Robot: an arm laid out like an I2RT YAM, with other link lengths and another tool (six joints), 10 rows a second.
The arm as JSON. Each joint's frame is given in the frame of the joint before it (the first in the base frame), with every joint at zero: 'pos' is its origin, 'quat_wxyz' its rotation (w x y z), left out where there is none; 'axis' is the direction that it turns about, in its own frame. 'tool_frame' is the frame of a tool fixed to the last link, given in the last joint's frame.
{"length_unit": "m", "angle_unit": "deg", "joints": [
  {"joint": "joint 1", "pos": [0.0, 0.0, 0.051], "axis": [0.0, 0.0, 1.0]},
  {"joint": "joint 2", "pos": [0.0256, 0.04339, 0.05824], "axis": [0.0, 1.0, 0.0]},
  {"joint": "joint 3", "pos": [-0.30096, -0.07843, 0.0], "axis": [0.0, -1.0, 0.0]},
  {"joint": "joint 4", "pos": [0.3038, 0.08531, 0.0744], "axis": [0.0, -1.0, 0.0]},
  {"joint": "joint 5", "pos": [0.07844, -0.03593, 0.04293], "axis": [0.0, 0.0, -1.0]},
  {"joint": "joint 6", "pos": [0.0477, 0.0, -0.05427], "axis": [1.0, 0.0, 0.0]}
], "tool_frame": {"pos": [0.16, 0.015, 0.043], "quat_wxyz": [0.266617, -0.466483, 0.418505, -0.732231]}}
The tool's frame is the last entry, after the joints.
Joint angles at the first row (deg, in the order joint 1, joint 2, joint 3, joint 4, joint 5, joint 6):
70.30, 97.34, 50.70, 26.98, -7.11, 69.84
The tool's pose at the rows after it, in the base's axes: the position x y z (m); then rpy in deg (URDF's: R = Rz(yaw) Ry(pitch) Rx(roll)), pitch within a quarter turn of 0, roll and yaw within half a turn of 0:
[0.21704 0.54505 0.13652 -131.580 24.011 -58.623]
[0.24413 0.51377 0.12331 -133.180 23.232 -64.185]
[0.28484 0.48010 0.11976 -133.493 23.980 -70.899]
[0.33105 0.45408 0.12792 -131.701 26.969 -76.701]
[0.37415 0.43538 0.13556 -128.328 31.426 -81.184]
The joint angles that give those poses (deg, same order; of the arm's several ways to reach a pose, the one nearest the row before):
68.42, 95.85, 47.31, 26.26, -5.45, 70.72
65.36, 93.93, 43.97, 26.13, -3.86, 71.72
60.75, 92.66, 41.56, 27.62, -2.35, 73.21
55.81, 93.45, 40.88, 32.34, -1.26, 74.87
51.90, 97.14, 40.99, 41.12, 0.47, 76.75

